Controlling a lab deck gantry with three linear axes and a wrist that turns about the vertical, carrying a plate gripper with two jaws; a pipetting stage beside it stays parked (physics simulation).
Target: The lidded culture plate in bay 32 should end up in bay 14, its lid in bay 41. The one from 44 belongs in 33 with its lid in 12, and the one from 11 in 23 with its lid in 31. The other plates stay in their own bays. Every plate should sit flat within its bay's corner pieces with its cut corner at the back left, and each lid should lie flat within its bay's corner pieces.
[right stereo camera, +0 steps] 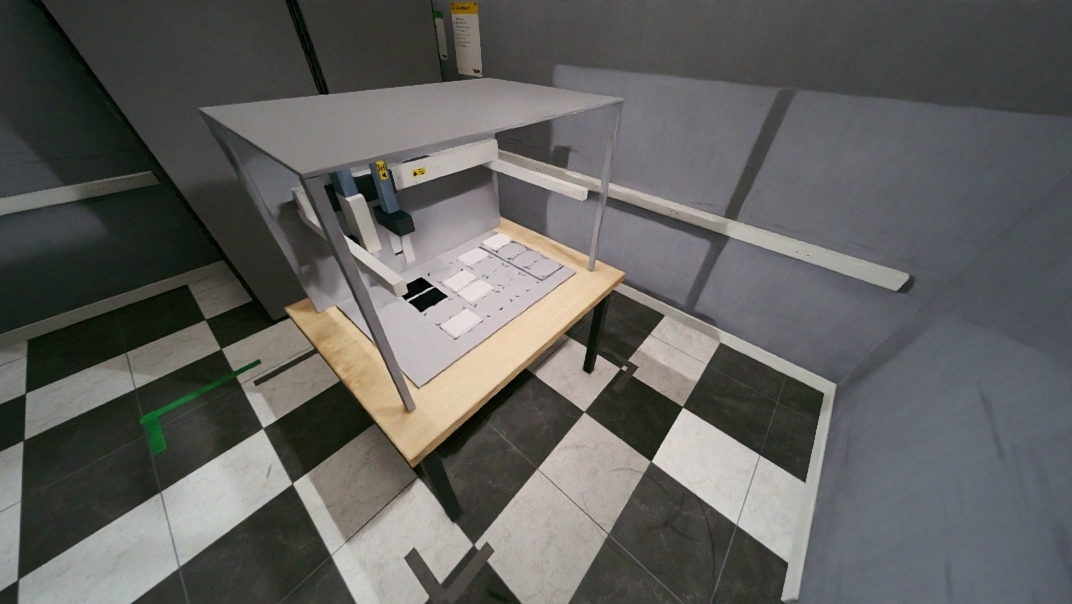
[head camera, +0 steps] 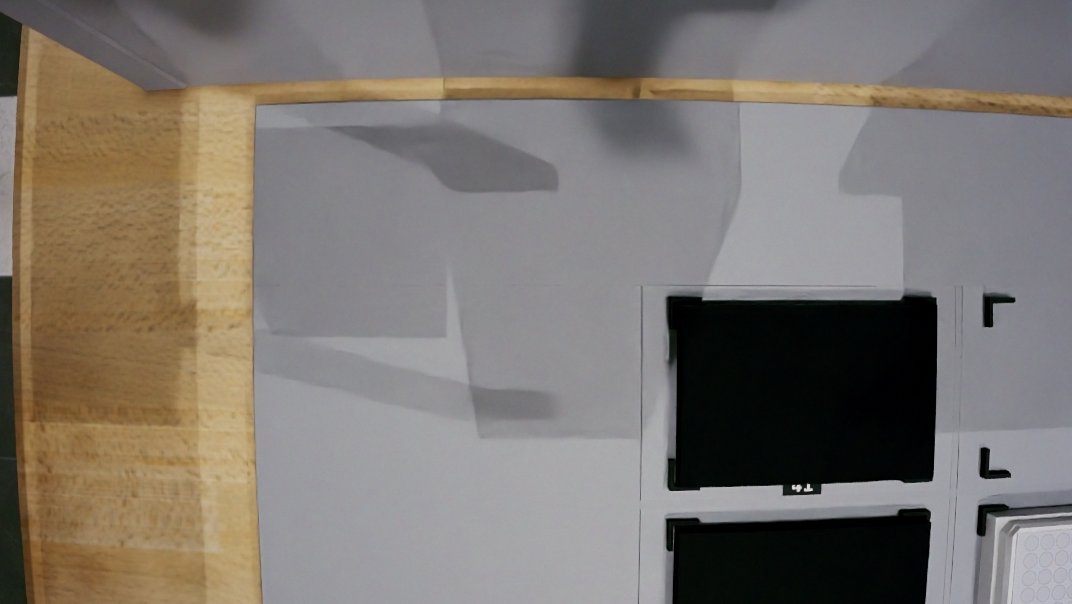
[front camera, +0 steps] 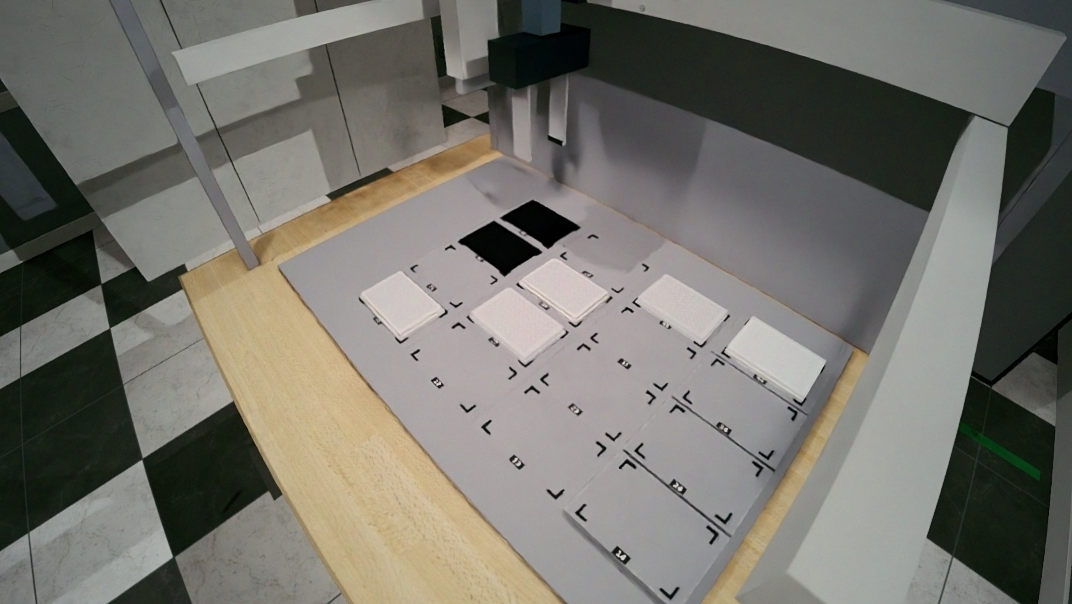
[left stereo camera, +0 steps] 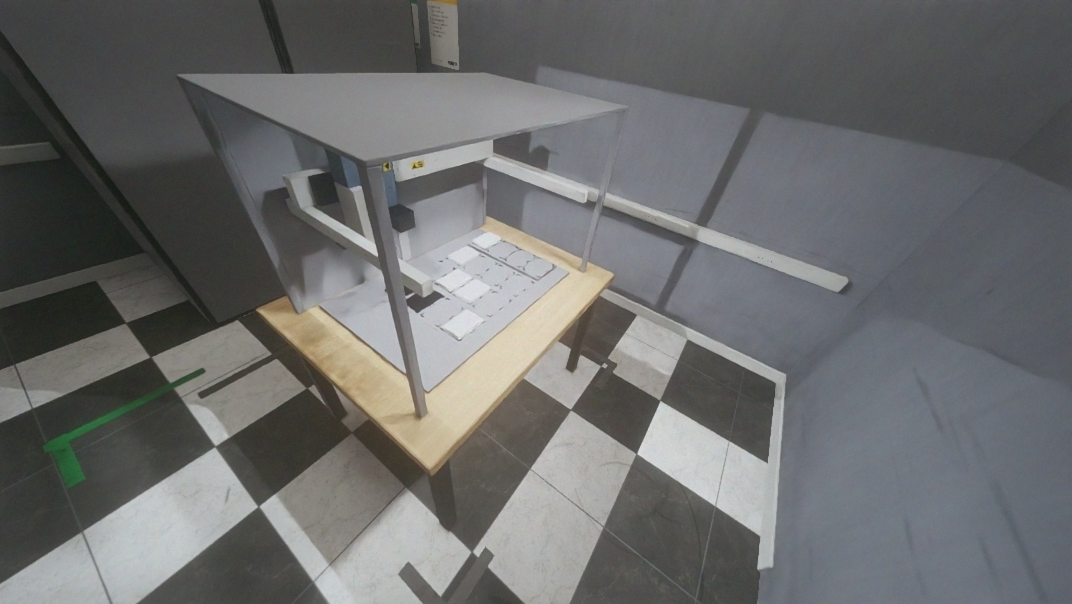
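Where they show: gripper, fingertip midpoint: [right stereo camera: 404,257] [front camera: 540,149] [left stereo camera: 399,254]; robot's base, origin of the base link: [right stereo camera: 455,339] [front camera: 360,299] [left stereo camera: 459,340].
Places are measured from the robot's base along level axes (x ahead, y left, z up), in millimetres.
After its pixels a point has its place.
Observation:
My gripper [front camera: 540,148] {x 64, y 364, z 160 mm} [right stereo camera: 404,258] {x 64, y 364, z 160 mm} is open and empty, high over the deck's back left. One black lid [front camera: 540,222] {x 70, y 359, z 8 mm} [head camera: 806,390] {x 60, y 366, z 8 mm} lies in bay 41. Another black lid [front camera: 500,247] {x 74, y 252, z 8 mm} [head camera: 800,562] {x 60, y 283, z 8 mm} lies in bay 31. An uncovered white plate [front camera: 564,290] {x 236, y 249, z 14 mm} [head camera: 1042,562] {x 185, y 278, z 14 mm} sits in bay 32; the head view shows its wells and part of it. A white plate [front camera: 402,303] {x 74, y 42, z 14 mm} sits in bay 11, and a white plate [front camera: 776,358] {x 558, y 354, z 31 mm} in bay 44; whether the latter has its lid is unclear. Bays 14 [front camera: 645,517] {x 550, y 48, z 15 mm}, 33 [front camera: 622,345] {x 369, y 236, z 0 mm}, 23 [front camera: 573,390] {x 370, y 125, z 0 mm} and 12 [front camera: 450,367] {x 220, y 27, z 0 mm} are empty.
Other white plates stand in bay 22 [front camera: 517,324] {x 236, y 144, z 14 mm} and bay 43 [front camera: 681,307] {x 395, y 355, z 14 mm}. The parked pipetting stage [front camera: 468,45] [right stereo camera: 360,225] hangs left of my gripper. A grey wall [front camera: 787,225] {x 464, y 520, z 133 mm} runs behind the deck, and a frame post [front camera: 187,135] {x -247, y -111, z 269 mm} stands at the left.

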